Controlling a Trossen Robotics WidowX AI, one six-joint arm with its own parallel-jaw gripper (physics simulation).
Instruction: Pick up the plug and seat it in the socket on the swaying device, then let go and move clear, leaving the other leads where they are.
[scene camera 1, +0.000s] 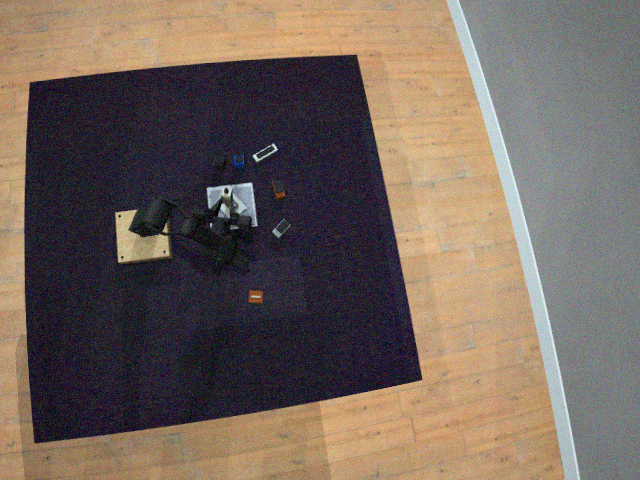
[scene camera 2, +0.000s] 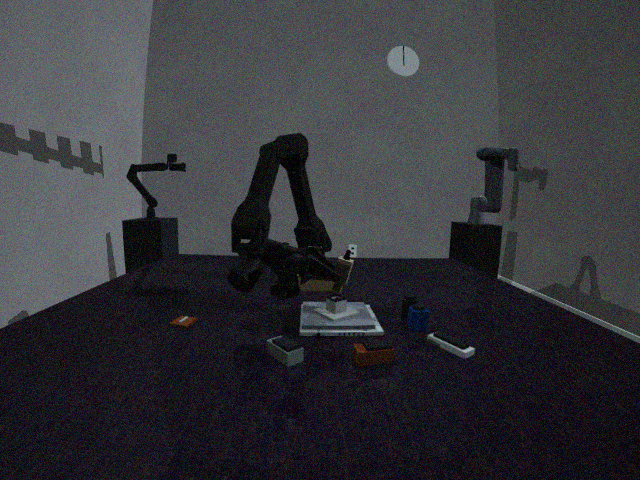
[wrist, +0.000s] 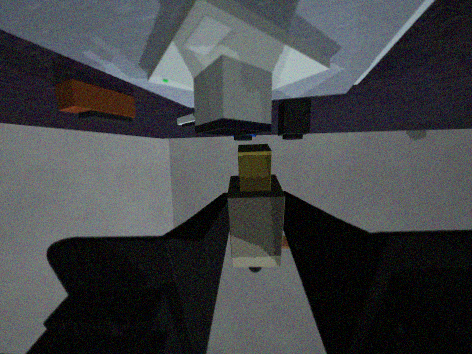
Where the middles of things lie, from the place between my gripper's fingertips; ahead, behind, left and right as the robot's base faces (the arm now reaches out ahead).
Scene:
I see my gripper 6 cm above the device plate (scene camera 2: 336, 313), 1 cm to the left of it and 1 cm short of it. Also, from my hand: black block (wrist: 293, 115): 16 cm to the left, 7 cm below, 1 cm behind; orange-and-black lead (scene camera 2: 371, 352): 18 cm ahead, 8 cm below, 3 cm to the left.

